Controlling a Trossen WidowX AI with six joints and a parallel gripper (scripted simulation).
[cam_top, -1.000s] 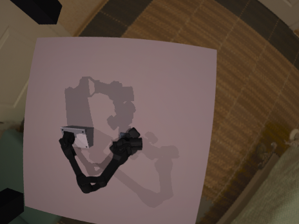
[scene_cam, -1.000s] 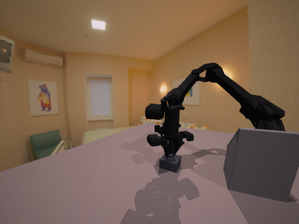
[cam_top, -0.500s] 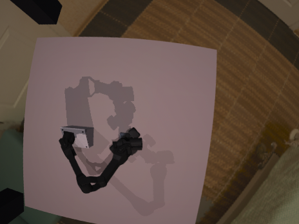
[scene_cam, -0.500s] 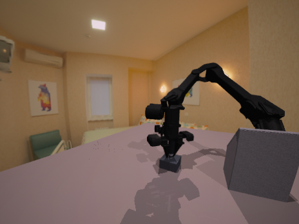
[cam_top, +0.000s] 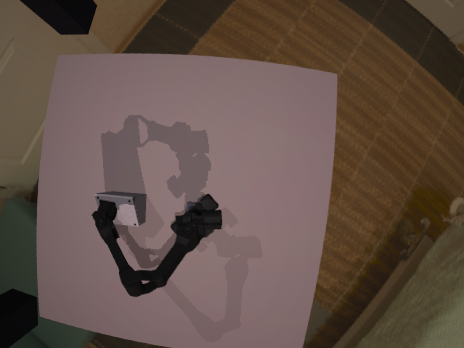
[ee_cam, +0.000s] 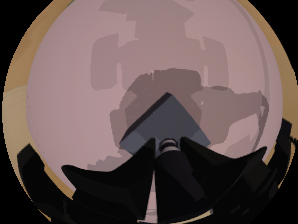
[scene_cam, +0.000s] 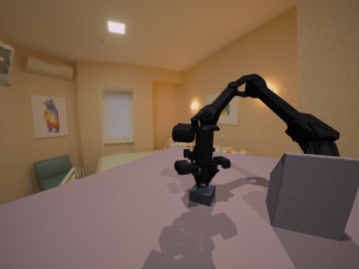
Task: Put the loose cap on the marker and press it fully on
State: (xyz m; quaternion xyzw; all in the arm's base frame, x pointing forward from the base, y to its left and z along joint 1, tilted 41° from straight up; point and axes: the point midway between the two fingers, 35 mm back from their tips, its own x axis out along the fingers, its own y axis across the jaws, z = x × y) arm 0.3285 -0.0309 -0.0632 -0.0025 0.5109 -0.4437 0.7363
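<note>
My gripper tip is now 50 mm below the dark marker cap and 10 mm past it.
</note>
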